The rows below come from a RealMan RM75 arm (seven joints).
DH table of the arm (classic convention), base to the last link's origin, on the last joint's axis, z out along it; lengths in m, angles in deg. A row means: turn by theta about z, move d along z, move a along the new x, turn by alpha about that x. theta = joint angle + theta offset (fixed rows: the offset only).
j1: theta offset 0; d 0.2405; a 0; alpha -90
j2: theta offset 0; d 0; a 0; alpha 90
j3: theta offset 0; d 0.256; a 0; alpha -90
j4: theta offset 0; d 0; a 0; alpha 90
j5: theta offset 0; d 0.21; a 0; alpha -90
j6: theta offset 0; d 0; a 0; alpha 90
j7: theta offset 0; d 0.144; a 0; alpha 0
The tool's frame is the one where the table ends.
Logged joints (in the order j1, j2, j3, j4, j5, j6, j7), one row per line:
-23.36 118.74 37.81 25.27 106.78 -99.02 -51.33
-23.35 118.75 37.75 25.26 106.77 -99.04 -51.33
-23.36 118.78 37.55 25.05 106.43 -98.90 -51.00
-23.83 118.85 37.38 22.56 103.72 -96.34 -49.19
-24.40 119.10 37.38 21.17 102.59 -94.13 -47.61
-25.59 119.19 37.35 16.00 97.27 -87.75 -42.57
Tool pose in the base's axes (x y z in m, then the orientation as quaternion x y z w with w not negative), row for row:
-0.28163 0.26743 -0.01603 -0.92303 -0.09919 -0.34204 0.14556
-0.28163 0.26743 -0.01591 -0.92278 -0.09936 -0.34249 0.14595
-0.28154 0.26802 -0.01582 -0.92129 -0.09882 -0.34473 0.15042
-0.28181 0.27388 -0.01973 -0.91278 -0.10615 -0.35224 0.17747
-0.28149 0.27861 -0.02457 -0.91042 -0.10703 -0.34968 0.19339
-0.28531 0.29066 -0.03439 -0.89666 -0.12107 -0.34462 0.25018
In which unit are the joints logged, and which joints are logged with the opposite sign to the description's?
The joints are logged in degrees. Opposite sign: j2, j6.
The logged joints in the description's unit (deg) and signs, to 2 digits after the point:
-23.36 -118.74 37.81 25.27 106.78 99.02 -51.33
-23.35 -118.75 37.75 25.26 106.77 99.04 -51.33
-23.36 -118.78 37.55 25.05 106.43 98.90 -51.00
-23.83 -118.85 37.38 22.56 103.72 96.34 -49.19
-24.40 -119.10 37.38 21.17 102.59 94.13 -47.61
-25.59 -119.19 37.35 16.00 97.27 87.75 -42.57

